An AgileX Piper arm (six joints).
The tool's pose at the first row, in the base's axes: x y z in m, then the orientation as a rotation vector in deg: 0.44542 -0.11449 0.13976 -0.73 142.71 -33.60
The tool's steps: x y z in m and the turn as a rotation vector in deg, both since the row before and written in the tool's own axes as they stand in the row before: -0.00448 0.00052 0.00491 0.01 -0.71 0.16; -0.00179 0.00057 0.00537 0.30 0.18 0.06; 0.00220 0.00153 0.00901 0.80 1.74 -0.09; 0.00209 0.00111 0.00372 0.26 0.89 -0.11; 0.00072 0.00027 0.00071 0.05 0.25 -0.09; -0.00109 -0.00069 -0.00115 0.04 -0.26 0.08; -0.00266 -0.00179 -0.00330 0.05 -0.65 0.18; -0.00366 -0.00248 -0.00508 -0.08 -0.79 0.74; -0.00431 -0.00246 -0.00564 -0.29 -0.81 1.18; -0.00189 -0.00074 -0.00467 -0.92 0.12 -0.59; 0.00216 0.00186 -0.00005 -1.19 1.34 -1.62; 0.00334 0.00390 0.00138 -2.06 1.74 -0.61; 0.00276 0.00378 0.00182 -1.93 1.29 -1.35; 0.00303 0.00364 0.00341 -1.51 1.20 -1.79; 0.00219 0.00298 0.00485 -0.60 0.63 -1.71
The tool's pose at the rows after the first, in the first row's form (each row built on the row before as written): 0.45186 -0.11541 0.13831 -0.73 142.00 -33.44; 0.45635 -0.11682 0.13512 -0.49 142.08 -33.81; 0.45962 -0.11943 0.12670 0.22 143.53 -35.09; 0.45992 -0.12028 0.12238 0.45 144.32 -35.59; 0.45970 -0.12043 0.12137 0.43 144.56 -35.73; 0.45997 -0.12042 0.12308 0.46 144.28 -35.71; 0.46034 -0.12027 0.12766 0.50 143.61 -35.61; 0.46050 -0.11984 0.13438 1.15 142.76 -35.10; 0.46080 -0.11911 0.14185 2.25 141.88 -34.14; 0.45974 -0.11760 0.14659 1.20 142.35 -33.26; 0.45818 -0.11614 0.14470 -0.89 144.21 -32.62; 0.45649 -0.11356 0.14037 -1.94 146.55 -30.50; 0.45531 -0.11109 0.13616 -4.03 148.47 -28.72; 0.45445 -0.10928 0.13068 -6.60 150.18 -27.59; 0.45476 -0.10838 0.12466 -8.92 151.05 -27.50
